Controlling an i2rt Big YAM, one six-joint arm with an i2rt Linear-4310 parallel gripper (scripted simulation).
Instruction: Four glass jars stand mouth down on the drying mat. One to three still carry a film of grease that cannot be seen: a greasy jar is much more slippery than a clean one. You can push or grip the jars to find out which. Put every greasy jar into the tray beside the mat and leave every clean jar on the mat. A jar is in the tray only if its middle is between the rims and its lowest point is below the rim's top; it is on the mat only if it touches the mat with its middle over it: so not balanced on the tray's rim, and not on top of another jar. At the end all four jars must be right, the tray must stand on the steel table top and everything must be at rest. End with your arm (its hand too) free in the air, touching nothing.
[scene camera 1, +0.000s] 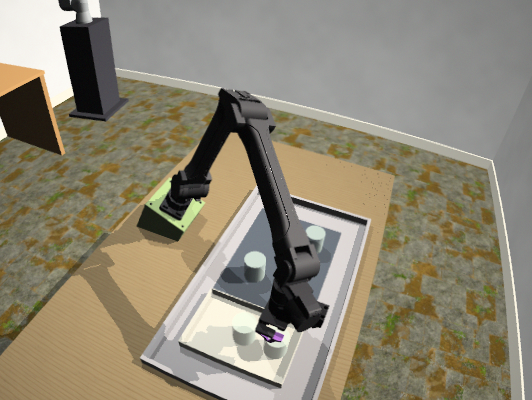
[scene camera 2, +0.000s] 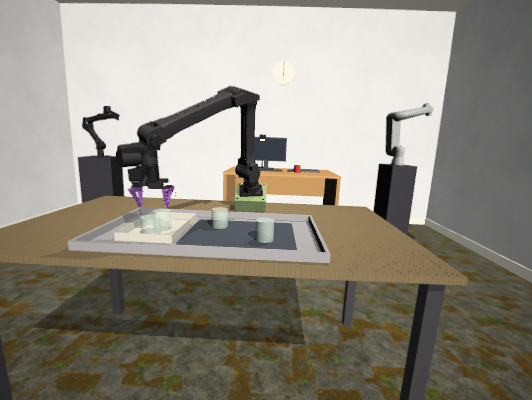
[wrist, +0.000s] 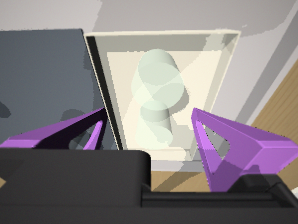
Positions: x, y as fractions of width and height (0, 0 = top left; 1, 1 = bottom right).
Labels:
cream tray: scene camera 1 0.40, 0.83; scene camera 2 0.25, 0.58; wrist 0.68, 0.25

